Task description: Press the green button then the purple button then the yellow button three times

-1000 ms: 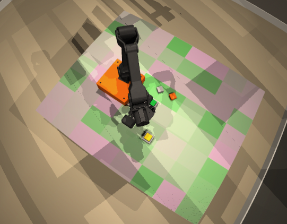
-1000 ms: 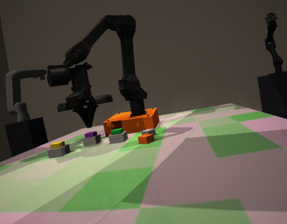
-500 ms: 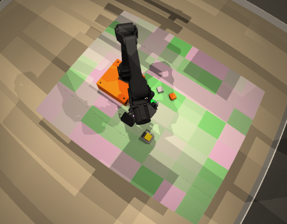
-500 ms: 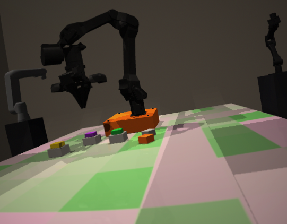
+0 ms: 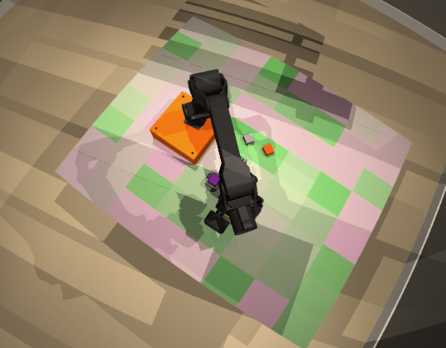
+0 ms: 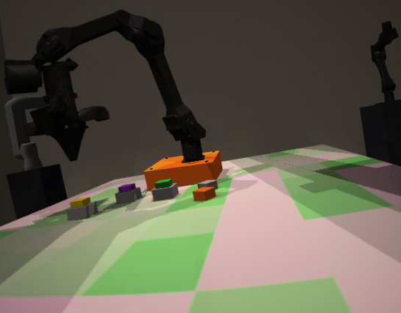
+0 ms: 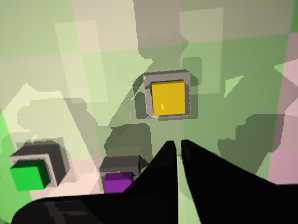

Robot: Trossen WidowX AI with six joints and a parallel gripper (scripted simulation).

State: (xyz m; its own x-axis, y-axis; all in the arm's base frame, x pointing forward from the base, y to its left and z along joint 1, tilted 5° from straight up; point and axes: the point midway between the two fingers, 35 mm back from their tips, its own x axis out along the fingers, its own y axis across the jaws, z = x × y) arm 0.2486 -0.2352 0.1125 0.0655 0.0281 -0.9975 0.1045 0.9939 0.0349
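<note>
Right now my gripper tip is 10 mm short of the yellow button and 90 mm above it. Round my gripper tip: green button: 60 mm behind, 170 mm to the left, 90 mm below; purple button: 100 mm behind, 70 mm to the left, 90 mm below; orange block: 20 mm ahead, 270 mm to the left, 110 mm below.
</note>
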